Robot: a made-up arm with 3 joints. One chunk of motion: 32 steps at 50 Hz.
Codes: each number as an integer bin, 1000 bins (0 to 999) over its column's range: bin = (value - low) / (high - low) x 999, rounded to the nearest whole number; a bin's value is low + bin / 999 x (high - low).
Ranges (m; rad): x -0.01..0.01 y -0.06..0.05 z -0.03..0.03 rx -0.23..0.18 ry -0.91..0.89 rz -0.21..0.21
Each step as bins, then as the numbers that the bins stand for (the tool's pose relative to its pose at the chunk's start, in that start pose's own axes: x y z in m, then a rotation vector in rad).
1 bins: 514 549 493 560 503 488
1 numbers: 0.0003 0.0005 -0.0004 -0.0002 -0.0037 -0.0048
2 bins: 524 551 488 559 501 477
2 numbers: 0.0005 0.0007 -0.0007 -0.0006 -0.0073 -0.0095
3 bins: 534 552 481 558 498 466
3 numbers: 0.0007 0.0008 -0.0011 -0.0010 -0.0127 -0.0141
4 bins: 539 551 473 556 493 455
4 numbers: 0.0008 0.0007 -0.0016 -0.0018 -0.0217 -0.0187
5 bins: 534 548 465 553 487 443
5 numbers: 0.0007 0.0003 -0.0021 -0.0030 -0.0325 -0.0238
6 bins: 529 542 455 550 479 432
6 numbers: 0.0006 -0.0003 -0.0027 -0.0043 -0.0469 -0.0284
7 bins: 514 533 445 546 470 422
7 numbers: 0.0003 -0.0013 -0.0033 -0.0059 -0.0632 -0.0326
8 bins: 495 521 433 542 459 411
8 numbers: -0.0001 -0.0026 -0.0040 -0.0076 -0.0830 -0.0372
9 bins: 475 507 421 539 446 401
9 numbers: -0.0005 -0.0042 -0.0047 -0.0088 -0.1064 -0.0414
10 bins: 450 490 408 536 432 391
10 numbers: -0.0010 -0.0060 -0.0055 -0.0100 -0.1316 -0.0456
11 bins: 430 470 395 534 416 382
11 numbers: -0.0014 -0.0082 -0.0063 -0.0108 -0.1605 -0.0494
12 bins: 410 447 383 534 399 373
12 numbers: -0.0018 -0.0108 -0.0070 -0.0108 -0.1911 -0.0532
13 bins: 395 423 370 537 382 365
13 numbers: -0.0021 -0.0134 -0.0078 -0.0096 -0.2217 -0.0565
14 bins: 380 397 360 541 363 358
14 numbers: -0.0024 -0.0163 -0.0084 -0.0080 -0.2559 -0.0595
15 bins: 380 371 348 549 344 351
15 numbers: -0.0024 -0.0191 -0.0091 -0.0047 -0.2902 -0.0624
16 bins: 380 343 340 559 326 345
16 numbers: -0.0024 -0.0222 -0.0096 -0.0006 -0.3226 -0.0650
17 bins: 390 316 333 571 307 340
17 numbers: -0.0022 -0.0252 -0.0100 0.0043 -0.3568 -0.0671
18 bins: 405 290 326 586 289 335
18 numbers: -0.0019 -0.0281 -0.0104 0.0105 -0.3893 -0.0692
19 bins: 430 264 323 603 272 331
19 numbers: -0.0014 -0.0309 -0.0106 0.0175 -0.4199 -0.0708
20 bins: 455 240 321 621 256 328
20 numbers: -0.0009 -0.0336 -0.0107 0.0249 -0.4487 -0.0721
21 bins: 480 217 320 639 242 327
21 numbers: -0.0004 -0.0361 -0.0108 0.0323 -0.4740 -0.0725
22 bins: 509 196 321 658 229 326
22 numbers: 0.0002 -0.0384 -0.0107 0.0401 -0.4974 -0.0729
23 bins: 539 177 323 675 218 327
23 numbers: 0.0008 -0.0405 -0.0106 0.0470 -0.5172 -0.0725
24 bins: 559 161 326 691 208 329
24 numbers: 0.0012 -0.0423 -0.0104 0.0536 -0.5352 -0.0717
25 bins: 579 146 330 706 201 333
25 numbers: 0.0016 -0.0439 -0.0102 0.0597 -0.5478 -0.0700
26 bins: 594 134 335 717 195 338
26 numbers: 0.0019 -0.0452 -0.0099 0.0643 -0.5586 -0.0679
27 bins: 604 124 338 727 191 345
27 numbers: 0.0021 -0.0463 -0.0097 0.0684 -0.5659 -0.0650
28 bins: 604 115 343 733 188 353
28 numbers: 0.0021 -0.0473 -0.0094 0.0708 -0.5713 -0.0616
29 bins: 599 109 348 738 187 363
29 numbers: 0.0020 -0.0480 -0.0091 0.0729 -0.5731 -0.0574
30 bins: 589 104 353 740 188 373
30 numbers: 0.0018 -0.0485 -0.0088 0.0737 -0.5713 -0.0532
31 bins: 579 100 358 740 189 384
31 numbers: 0.0016 -0.0490 -0.0085 0.0737 -0.5695 -0.0486
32 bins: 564 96 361 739 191 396
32 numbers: 0.0013 -0.0494 -0.0083 0.0733 -0.5659 -0.0435
